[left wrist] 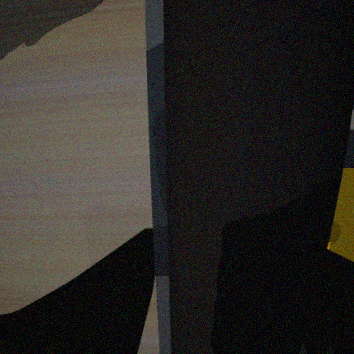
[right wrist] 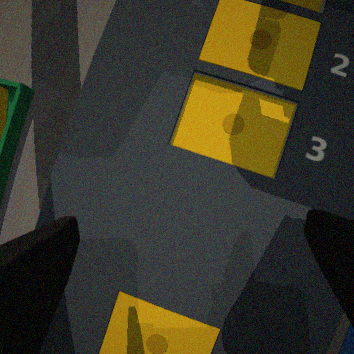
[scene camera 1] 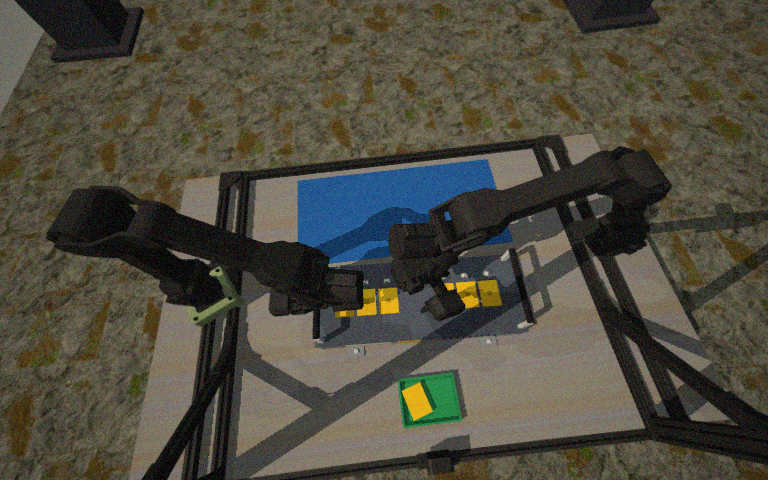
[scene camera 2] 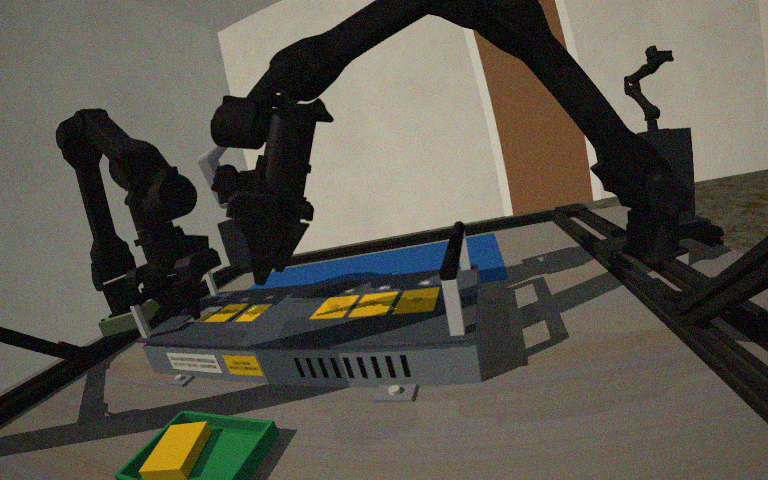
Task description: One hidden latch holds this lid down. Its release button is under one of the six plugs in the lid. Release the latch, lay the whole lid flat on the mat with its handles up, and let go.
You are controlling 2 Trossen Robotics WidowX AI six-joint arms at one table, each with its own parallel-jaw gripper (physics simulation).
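Pixels of known places: left gripper, fingertip midpoint: point(scene camera 1: 325, 306) point(scene camera 2: 188, 319); right gripper, fingertip midpoint: point(right wrist: 193, 225) point(scene camera 2: 270, 277); left arm's base, origin of the base link: point(scene camera 1: 207, 294) point(scene camera 2: 127, 309); right arm's base, origin of the base link: point(scene camera 1: 603, 246) point(scene camera 2: 654, 252).
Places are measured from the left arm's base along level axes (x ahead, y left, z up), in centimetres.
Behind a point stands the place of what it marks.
Note:
A grey box carries a dark grey lid point(scene camera 1: 411, 324) @[x 35.1, y -32.1, z 0.0 cm] point(scene camera 2: 301, 329) @[x 41.0, y -35.1, z -0.1 cm] point(right wrist: 158, 218) @[x 38.3, y -29.8, z 0.0 cm] with yellow plugs point(scene camera 1: 389, 300) @[x 34.2, y -24.9, z -0.3 cm] point(scene camera 2: 417, 300) @[x 53.9, y -36.5, z -0.2 cm] set in a row. Plug 3 point(right wrist: 233, 124) @[x 34.0, y -24.8, z -0.3 cm] shows in the right wrist view. My left gripper point(scene camera 1: 360, 295) point(scene camera 2: 187, 295) point(left wrist: 215, 239) @[x 21.4, y -17.8, z -0.6 cm] is shut on the lid's black left handle point(left wrist: 246, 105) at the lid's left end. My right gripper point(scene camera 1: 427, 297) @[x 38.4, y -27.7, z 4.6 cm] point(scene camera 2: 268, 271) @[x 38.4, y -27.7, z 4.6 cm] point(right wrist: 193, 225) @[x 38.4, y -27.7, z 4.6 cm] is open and empty, hanging above the middle of the lid. The lid's right handle point(scene camera 1: 522, 286) @[x 58.0, y -39.3, z 5.8 cm] point(scene camera 2: 451, 252) @[x 56.3, y -42.7, z 5.8 cm] stands free. The blue mat point(scene camera 1: 382, 195) @[x 49.9, y 2.1, z -5.1 cm] point(scene camera 2: 392, 262) @[x 58.8, y -3.6, z -5.1 cm] lies behind the box.
A green tray point(scene camera 1: 449, 395) @[x 33.9, y -47.9, z -4.8 cm] point(scene camera 2: 239, 443) @[x 33.4, y -45.3, z -4.8 cm] in front of the box holds one loose yellow plug point(scene camera 1: 416, 401) @[x 27.4, y -45.0, z -3.6 cm] point(scene camera 2: 174, 448) @[x 27.6, y -45.4, z -3.6 cm]. A black frame point(scene camera 1: 382, 159) @[x 56.4, y 11.8, z -3.8 cm] runs around the table. Small light brackets point(scene camera 1: 356, 350) @[x 22.1, y -29.3, z -4.5 cm] point(scene camera 2: 395, 391) @[x 48.1, y -44.6, z -4.5 cm] sit at the box's foot.

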